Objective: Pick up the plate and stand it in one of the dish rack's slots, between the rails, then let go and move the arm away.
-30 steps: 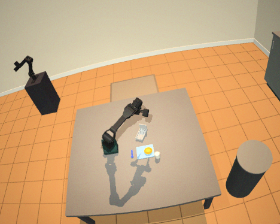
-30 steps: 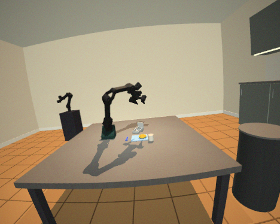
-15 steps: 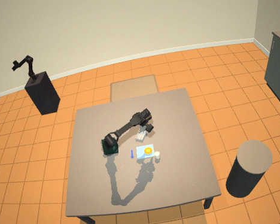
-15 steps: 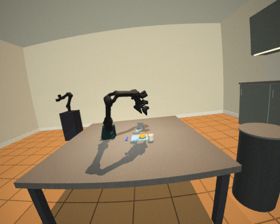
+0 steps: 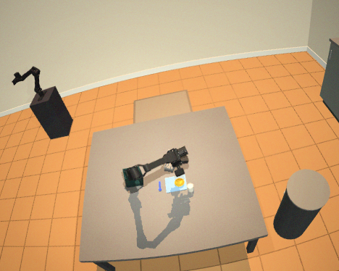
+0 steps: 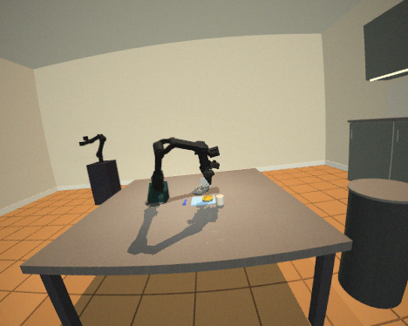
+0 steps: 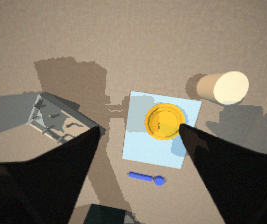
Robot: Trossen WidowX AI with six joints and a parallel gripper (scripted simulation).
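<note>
Now: the yellow plate 9 cm below my gripper tip, 5 cm to the right of it and 2 cm behind it. Round my gripper tip: pale blue mat 10 cm below, 5 cm behind, 4 cm to the right; then grey dish rack 16 cm to the left, 8 cm below, 6 cm behind; then white cup 11 cm to the right, 8 cm below, 6 cm ahead.
</note>
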